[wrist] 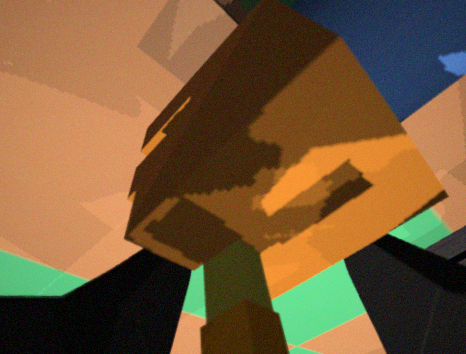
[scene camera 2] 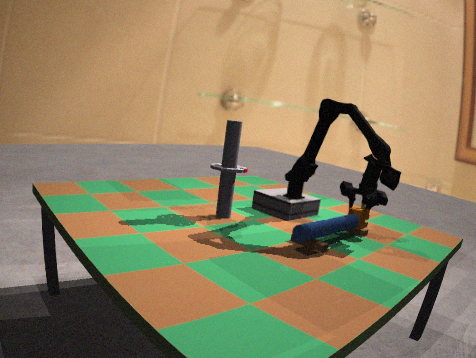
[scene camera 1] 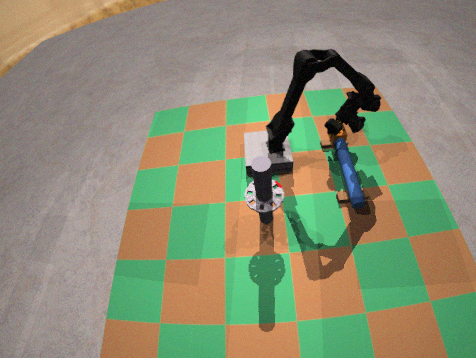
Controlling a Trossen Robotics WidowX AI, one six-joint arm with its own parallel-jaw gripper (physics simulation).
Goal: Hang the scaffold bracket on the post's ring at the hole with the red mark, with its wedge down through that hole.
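The scaffold bracket is a blue tube (scene camera 1: pixel 350 174) (scene camera 2: pixel 323 227) with an orange head (scene camera 1: pixel 339 136) (scene camera 2: pixel 359 216) (wrist: pixel 284 140). It lies level on small dark stands at the right of the checkered mat. Its green wedge (wrist: pixel 235 277) sticks out of the head toward the wrist camera. My gripper (scene camera 1: pixel 337 132) (scene camera 2: pixel 361 210) (wrist: pixel 265 230) reaches down from above and is shut on the orange head, one black finger on each side. The dark post (scene camera 1: pixel 262 181) (scene camera 2: pixel 229 160) stands upright left of the base. Its grey ring (scene camera 1: pixel 251 199) (scene camera 2: pixel 219 166) has a red mark (scene camera 1: pixel 278 184) (scene camera 2: pixel 246 170) on the side facing the base.
The robot's grey base block (scene camera 1: pixel 256 143) (scene camera 2: pixel 279 202) sits between the post and the bracket. The checkered mat (scene camera 1: pixel 201 231) (scene camera 2: pixel 165 291) lies on a grey floor; its near edge drops off in the second scene view.
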